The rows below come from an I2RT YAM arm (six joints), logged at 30 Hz.
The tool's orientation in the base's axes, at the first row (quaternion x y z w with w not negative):
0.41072, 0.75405, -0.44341, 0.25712
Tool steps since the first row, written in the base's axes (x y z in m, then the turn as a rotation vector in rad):
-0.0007, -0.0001, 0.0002, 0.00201, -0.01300, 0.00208
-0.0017, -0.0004, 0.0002, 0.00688, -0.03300, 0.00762
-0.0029, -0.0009, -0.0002, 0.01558, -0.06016, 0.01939
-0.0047, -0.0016, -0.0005, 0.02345, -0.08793, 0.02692
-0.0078, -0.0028, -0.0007, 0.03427, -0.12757, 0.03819
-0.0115, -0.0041, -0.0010, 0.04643, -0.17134, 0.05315
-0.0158, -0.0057, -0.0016, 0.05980, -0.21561, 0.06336
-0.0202, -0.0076, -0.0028, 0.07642, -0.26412, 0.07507
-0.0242, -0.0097, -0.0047, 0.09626, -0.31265, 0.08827
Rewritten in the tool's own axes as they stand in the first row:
0.0002, -0.0007, 0.0000, -0.00772, -0.00275, 0.01050
0.0006, -0.0016, 0.0002, -0.02230, -0.00655, 0.02558
0.0013, -0.0026, 0.0008, -0.04639, -0.01187, 0.04410
0.0022, -0.0042, 0.0015, -0.06710, -0.01613, 0.06515
0.0036, -0.0070, 0.0026, -0.09682, -0.02280, 0.09493
0.0052, -0.0104, 0.0038, -0.13165, -0.03113, 0.12663
0.0074, -0.0142, 0.0054, -0.16375, -0.03640, 0.16106
0.0098, -0.0179, 0.0075, -0.20036, -0.04074, 0.19857
0.0126, -0.0210, 0.0102, -0.23980, -0.04304, 0.23548

